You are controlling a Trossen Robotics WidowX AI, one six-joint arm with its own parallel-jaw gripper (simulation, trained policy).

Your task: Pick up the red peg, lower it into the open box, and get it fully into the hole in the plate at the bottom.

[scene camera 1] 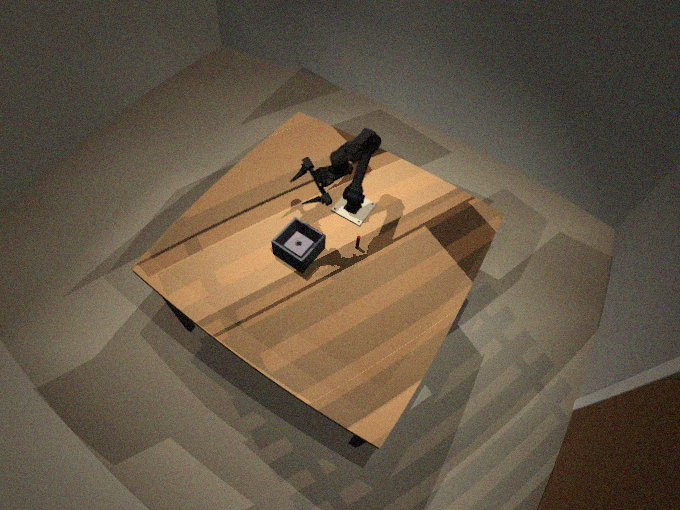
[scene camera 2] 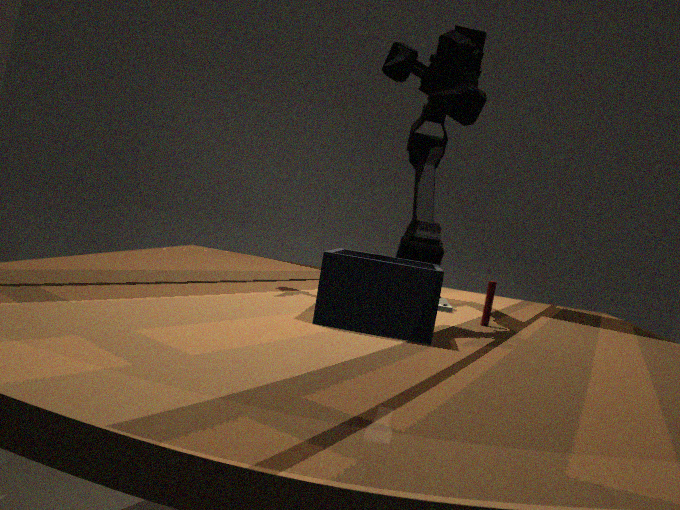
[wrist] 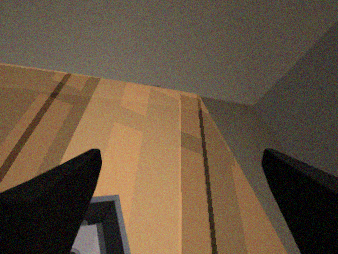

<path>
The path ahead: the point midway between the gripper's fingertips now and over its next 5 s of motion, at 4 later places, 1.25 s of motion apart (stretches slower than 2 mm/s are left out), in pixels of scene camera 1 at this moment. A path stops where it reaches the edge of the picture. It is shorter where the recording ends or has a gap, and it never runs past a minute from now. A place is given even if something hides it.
My gripper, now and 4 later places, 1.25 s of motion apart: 295, 192; 348, 233; 354, 244; 324, 233; 298, 239
</path>
